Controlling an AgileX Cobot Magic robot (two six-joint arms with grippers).
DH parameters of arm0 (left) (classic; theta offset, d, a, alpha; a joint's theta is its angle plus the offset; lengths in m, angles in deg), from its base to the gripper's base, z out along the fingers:
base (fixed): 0 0 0 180
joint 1: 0 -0.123 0 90
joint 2: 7.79 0 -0.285 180
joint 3: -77.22 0 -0.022 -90
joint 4: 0 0.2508 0 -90
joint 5: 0 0 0.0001 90
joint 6: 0 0.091 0 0
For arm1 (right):
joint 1: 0 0.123 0 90
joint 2: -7.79 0 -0.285 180
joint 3: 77.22 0 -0.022 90
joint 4: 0 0.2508 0 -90
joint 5: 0 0 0.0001 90
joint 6: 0 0.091 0 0
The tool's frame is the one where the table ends.
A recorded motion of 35 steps. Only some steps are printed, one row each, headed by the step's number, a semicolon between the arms.
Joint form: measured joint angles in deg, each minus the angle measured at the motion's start. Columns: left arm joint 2, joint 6, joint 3, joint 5, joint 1, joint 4; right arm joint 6, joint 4, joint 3, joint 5, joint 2, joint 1.
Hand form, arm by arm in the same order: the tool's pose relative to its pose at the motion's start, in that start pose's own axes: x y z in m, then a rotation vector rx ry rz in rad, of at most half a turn. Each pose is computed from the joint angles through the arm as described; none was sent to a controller.
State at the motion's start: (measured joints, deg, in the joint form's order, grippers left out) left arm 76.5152 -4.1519 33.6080 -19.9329 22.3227 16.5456; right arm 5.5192 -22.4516 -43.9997 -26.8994 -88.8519 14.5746
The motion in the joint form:
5: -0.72 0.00 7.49 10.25 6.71 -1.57; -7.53 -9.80 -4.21 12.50 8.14 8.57
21: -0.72 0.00 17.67 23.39 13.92 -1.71; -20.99 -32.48 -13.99 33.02 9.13 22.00
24: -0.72 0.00 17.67 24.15 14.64 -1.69; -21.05 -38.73 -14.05 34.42 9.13 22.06
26: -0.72 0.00 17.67 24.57 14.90 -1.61; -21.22 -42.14 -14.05 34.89 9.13 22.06
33: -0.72 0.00 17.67 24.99 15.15 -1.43; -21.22 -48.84 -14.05 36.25 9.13 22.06
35: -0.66 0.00 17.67 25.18 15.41 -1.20; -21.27 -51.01 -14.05 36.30 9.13 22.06
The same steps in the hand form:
5: -0.0356 -0.0212 0.0038 0.0614 0.0191 0.0226; -0.0526 0.0352 -0.0232 -0.1015 -0.0290 -0.3635
21: -0.0802 -0.0460 0.0019 0.1268 0.0516 0.0694; -0.0997 0.0806 -0.0309 -0.1525 0.0021 -1.0783
24: -0.0794 -0.0495 0.0014 0.1369 0.0626 0.0751; -0.0996 0.0784 -0.0307 -0.1339 0.0134 -1.1895
26: -0.0789 -0.0507 0.0012 0.1402 0.0690 0.0787; -0.0998 0.0774 -0.0306 -0.1242 0.0149 -1.2520
33: -0.0784 -0.0518 0.0009 0.1432 0.0752 0.0839; -0.1001 0.0747 -0.0304 -0.0998 0.0253 -1.3690
35: -0.0781 -0.0531 0.0010 0.1470 0.0784 0.0899; -0.1005 0.0744 -0.0303 -0.0942 0.0217 -1.4074

